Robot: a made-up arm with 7 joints.
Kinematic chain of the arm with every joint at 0, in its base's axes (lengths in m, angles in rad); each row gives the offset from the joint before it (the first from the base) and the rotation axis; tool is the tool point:
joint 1: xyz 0 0 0.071 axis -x
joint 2: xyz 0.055 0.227 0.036 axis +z
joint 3: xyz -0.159 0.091 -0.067 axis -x
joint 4: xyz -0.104 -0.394 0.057 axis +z
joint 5: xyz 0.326 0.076 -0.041 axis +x
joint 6: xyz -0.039 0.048 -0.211 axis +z
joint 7: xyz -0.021 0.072 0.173 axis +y
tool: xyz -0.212 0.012 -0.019
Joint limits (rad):
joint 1: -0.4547..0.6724
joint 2: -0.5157..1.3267
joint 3: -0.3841..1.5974
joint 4: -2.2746..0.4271
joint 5: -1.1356..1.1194
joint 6: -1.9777..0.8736
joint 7: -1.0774..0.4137
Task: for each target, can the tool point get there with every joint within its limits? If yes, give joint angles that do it. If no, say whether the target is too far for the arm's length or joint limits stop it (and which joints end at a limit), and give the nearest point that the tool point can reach.
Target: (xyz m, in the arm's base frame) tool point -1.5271 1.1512 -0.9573
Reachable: no: too far | nearest point -0.6703 0.2926 -0.3438 | short by 1.359 m
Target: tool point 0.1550 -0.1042 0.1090
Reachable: yes | joints 0.4330 0.4485 0.5589 -0.8347 -0.3178 -0.1241 -0.7206
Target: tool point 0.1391 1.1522 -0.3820
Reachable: no: joint limits stop it (at a limit: joint 1, joint 3, joint 5) | nearest point 0.0901 0.7207 -0.0298 | short by 0.559 m
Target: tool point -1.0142 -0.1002 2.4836
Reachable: no: too far | nearest point -0.3451 0.0770 1.0631 | short by 1.580 m
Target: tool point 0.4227 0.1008 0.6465
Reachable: yes | joints 0.3469 0.8422 0.7040 -1.8082 0.7066 -1.5620 -0.3695
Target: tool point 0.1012 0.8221 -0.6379
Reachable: no: joint limits stop it (at a limit: joint 1, joint 3, joint 4, joint 5) | nearest point 0.0760 0.5236 -0.2616 | short by 0.481 m
